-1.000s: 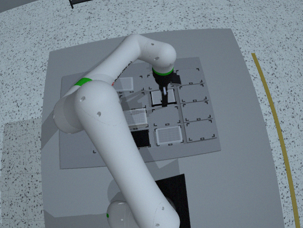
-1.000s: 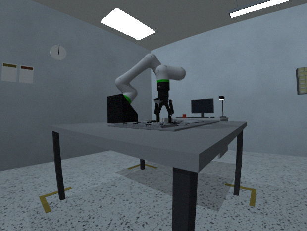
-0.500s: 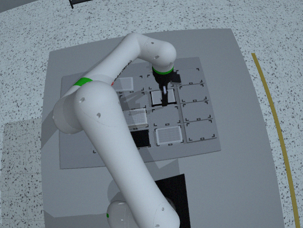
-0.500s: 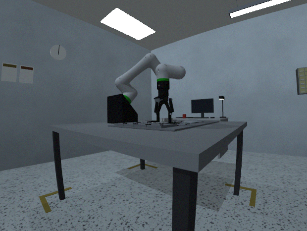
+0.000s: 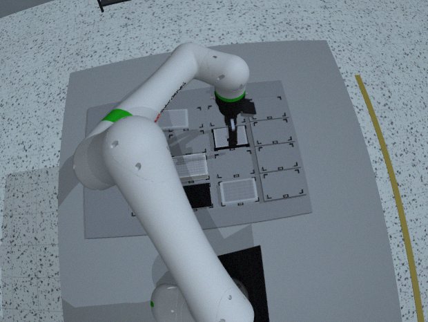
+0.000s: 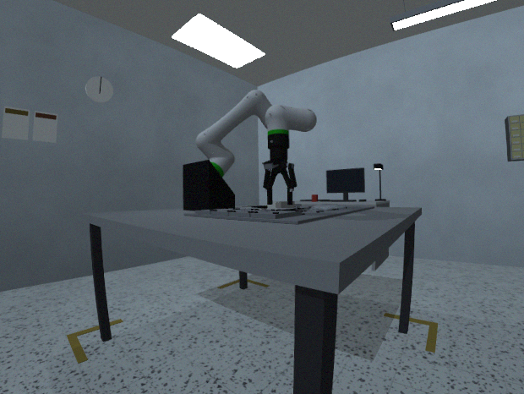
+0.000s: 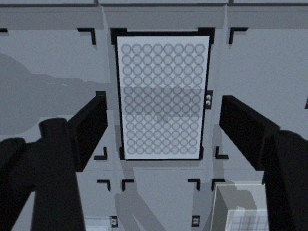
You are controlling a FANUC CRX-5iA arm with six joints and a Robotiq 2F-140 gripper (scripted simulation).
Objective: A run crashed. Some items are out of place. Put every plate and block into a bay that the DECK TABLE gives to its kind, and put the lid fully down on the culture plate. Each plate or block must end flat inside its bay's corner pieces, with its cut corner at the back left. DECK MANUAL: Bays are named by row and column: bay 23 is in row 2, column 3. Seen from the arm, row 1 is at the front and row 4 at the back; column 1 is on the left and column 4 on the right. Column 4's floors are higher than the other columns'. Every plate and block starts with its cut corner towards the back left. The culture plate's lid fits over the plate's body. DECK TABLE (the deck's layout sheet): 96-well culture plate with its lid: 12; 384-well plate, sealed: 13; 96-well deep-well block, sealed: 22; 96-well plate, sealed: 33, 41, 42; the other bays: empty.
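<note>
Right now my hand is 50 mm above the dark-sided plate. The rest, counted from my hand: 96-well plate (80 mm ahead, 230 mm to the left, 40 mm below); black lid (230 mm behind, 140 mm to the left, 40 mm below); deep-well block (130 mm behind, 150 mm to the left, 30 mm below).
</note>
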